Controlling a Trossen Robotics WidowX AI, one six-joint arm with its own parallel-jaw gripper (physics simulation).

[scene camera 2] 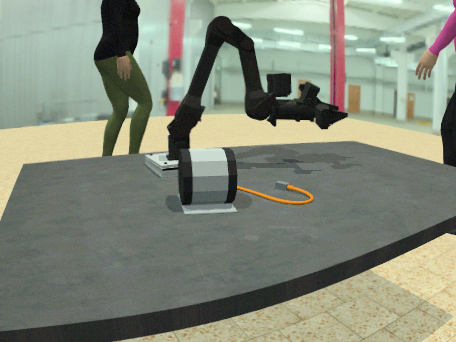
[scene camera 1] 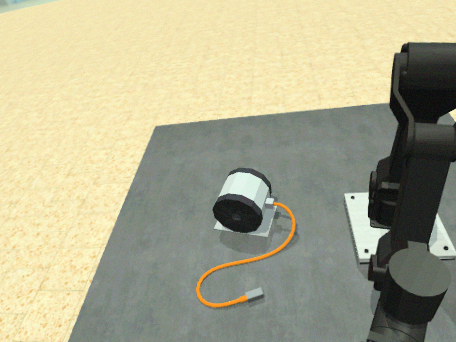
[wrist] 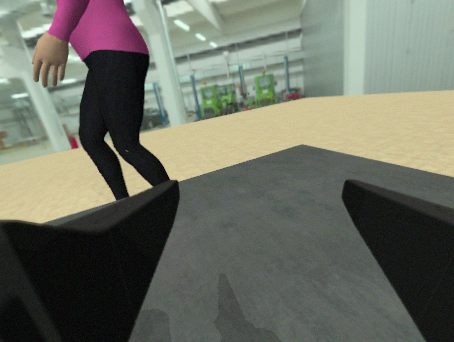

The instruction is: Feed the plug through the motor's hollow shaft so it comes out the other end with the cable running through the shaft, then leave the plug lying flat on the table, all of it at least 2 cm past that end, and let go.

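Places are measured from the arm's base along level axes (x back, y left, z down), in metres.
Pixels of known places: gripper, between the fingertips: (scene camera 2: 342,111) (wrist: 260,188); arm's base, origin of its link: (scene camera 1: 387,216).
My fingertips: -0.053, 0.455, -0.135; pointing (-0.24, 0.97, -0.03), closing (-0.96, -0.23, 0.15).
Ahead of a thing's pixels: the offset from my fingertips to its top centre, as dx, dy, dz. Level surfaces: height alone.
The motor @[-0.231, -0.445, +0.064] (scene camera 1: 245,189) (scene camera 2: 209,176), a white cylinder with black end rings, lies on its side on a pale foot plate. Its dark end face with a small centre hub shows in scene camera 1. The orange cable (scene camera 1: 294,227) (scene camera 2: 295,201) leaves a small white block on the motor's side, curves over the table outside the motor and ends at the plug. The grey plug @[-0.170, -0.261, +0.152] (scene camera 1: 255,293) (scene camera 2: 282,185) lies on the table, apart from the motor. My gripper (scene camera 2: 340,116) (wrist: 260,188) is open and empty, high above the table and away from the plug. The shaft's bore is too dark to make out.
The dark table @[dz +0.166] (scene camera 1: 185,150) (scene camera 2: 125,260) (wrist: 260,200) carries everything. The arm's white base plate (scene camera 1: 357,235) (scene camera 2: 159,165) stands beyond the motor in scene camera 2. A person in a pink top (wrist: 107,30) and one in green trousers (scene camera 2: 120,85) stand beyond the table.
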